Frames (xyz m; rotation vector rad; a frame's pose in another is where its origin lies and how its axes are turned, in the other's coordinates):
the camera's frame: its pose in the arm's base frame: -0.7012 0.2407 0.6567 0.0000 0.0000 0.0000
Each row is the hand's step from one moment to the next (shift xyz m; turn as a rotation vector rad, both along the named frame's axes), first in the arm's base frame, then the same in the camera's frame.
Working: the arm's base frame: its pose in the camera's frame: 0.7012 -0.2407 -0.6567 0.0000 0.0000 0.0000

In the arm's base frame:
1: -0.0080 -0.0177 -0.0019 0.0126 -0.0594 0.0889
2: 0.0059 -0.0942 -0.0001 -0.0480 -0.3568 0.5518
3: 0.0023 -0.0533 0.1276 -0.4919 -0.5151 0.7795
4: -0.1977 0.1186 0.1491 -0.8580 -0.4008 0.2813
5: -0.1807 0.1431 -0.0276 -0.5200 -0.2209 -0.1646
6: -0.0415 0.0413 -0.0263 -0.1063 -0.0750 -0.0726
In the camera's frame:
1: -0.0080 -0.0177 -0.0019 0.0126 -0.0594 0.0889
2: 0.0059 -0.0942 -0.0001 -0.0480 -0.3568 0.5518
3: 0.0023 -0.0533 0.1276 -0.4919 -0.5151 0.7795
4: -0.1977 0.1186 0.1491 -0.8580 -0.4008 0.2813
5: -0.1807 0.1431 -0.0276 -0.5200 -0.2209 -0.1646
6: -0.0415 0.0413 -0.0263 -0.1063 -0.0750 -0.0726

